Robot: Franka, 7 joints.
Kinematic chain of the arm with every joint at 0, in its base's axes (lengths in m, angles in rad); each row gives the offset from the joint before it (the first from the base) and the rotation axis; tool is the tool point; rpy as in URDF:
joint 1: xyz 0 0 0.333 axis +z
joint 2: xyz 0 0 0 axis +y
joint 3: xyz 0 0 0.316 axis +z
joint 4: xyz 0.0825 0 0 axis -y
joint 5: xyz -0.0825 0 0.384 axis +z
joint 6: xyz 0 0 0 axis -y
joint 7: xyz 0.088 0 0 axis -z
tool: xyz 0 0 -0.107 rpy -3.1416 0 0
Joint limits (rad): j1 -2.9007..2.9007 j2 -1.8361..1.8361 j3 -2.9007..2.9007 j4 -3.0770..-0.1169 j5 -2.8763..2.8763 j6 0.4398..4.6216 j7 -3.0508..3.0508
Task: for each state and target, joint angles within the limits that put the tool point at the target. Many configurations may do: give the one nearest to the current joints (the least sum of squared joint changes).
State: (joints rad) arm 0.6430 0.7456 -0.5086 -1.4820 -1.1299 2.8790 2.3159
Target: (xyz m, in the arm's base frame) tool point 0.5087 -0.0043 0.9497
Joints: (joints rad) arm 0.5139 0.0021 -0.6383 -1.1678 -1.0998 2.9430 2.3159
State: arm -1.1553 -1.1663 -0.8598 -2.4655 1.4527 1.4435 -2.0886
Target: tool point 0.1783 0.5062 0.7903
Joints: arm -1.8245 -1.7570 -0.1241 -1.5112 1.7024 1.4864 -2.0886
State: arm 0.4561 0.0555 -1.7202 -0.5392 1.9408 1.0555 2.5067
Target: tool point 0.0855 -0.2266 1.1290
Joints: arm 0.4220 -0.0654 -1.7635 -0.5609 2.0908 1.6927 2.5067
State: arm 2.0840 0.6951 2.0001 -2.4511 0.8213 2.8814 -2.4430
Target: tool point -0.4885 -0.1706 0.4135
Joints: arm 1.8278 0.7368 1.8249 -2.3897 0.8345 2.9404 -2.4430
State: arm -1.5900 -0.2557 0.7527 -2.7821 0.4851 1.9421 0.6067
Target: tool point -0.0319 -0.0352 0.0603
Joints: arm -1.8445 0.6285 -0.1540 -3.0394 0.3830 2.2802 0.6067
